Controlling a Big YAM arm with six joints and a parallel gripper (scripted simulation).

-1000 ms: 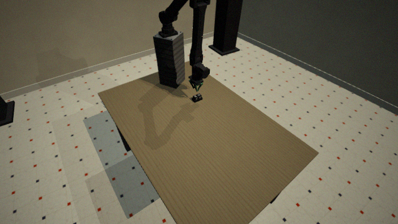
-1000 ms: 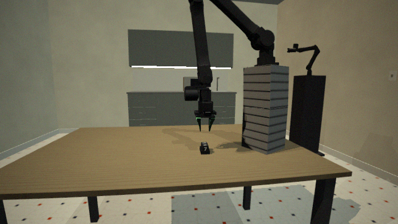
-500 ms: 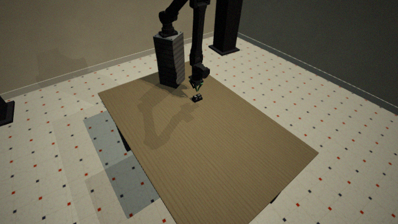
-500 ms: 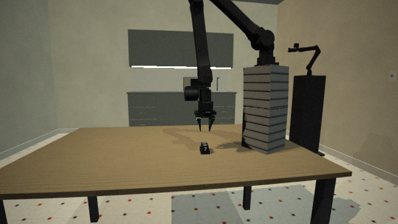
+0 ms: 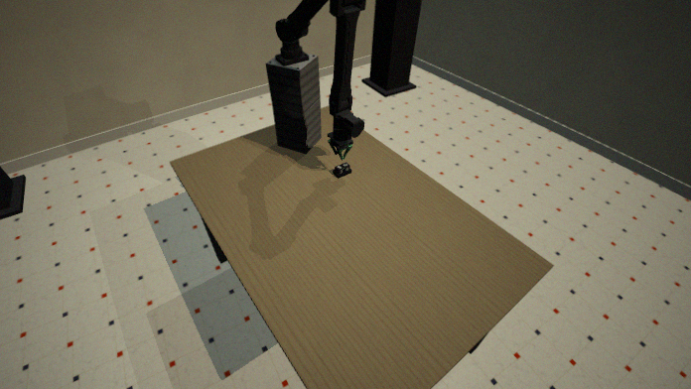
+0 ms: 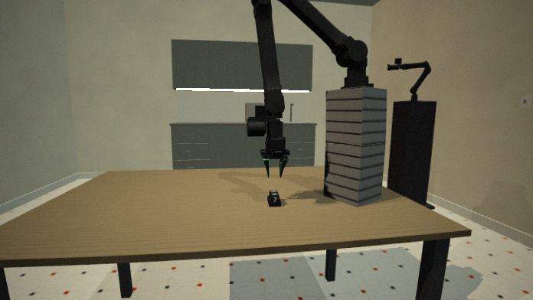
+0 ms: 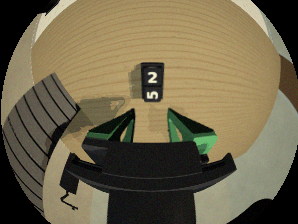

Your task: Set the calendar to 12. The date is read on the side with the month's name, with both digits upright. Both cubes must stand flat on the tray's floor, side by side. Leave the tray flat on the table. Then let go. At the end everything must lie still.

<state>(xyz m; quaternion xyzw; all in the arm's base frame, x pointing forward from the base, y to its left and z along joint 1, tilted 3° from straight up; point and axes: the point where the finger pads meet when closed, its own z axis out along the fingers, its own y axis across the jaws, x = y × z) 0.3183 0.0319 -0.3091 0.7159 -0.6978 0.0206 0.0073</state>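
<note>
Right now my hand is 90 mm above the black calendar tray and 10 mm to the right of it.
</note>
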